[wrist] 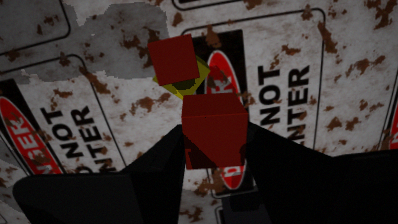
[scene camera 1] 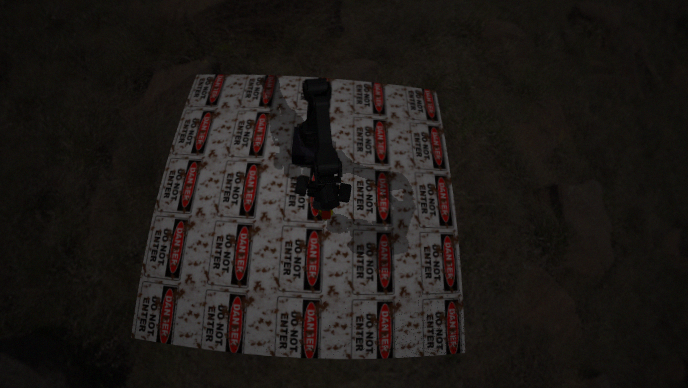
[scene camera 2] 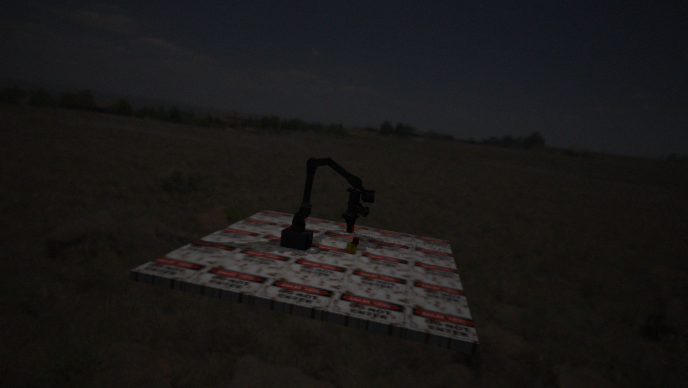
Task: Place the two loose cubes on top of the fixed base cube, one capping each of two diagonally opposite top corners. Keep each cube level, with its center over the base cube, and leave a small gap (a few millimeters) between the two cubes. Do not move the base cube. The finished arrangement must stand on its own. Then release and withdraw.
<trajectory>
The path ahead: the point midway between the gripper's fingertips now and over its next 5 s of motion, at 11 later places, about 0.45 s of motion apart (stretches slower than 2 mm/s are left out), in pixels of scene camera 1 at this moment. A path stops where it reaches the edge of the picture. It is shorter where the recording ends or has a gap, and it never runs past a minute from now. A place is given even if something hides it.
My gripper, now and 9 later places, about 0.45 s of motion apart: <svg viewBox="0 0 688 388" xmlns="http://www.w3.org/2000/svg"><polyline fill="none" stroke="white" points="322,198 327,198 327,199 326,202 326,203 326,203 327,200 327,198 327,197 351,193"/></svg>
</trajectory>
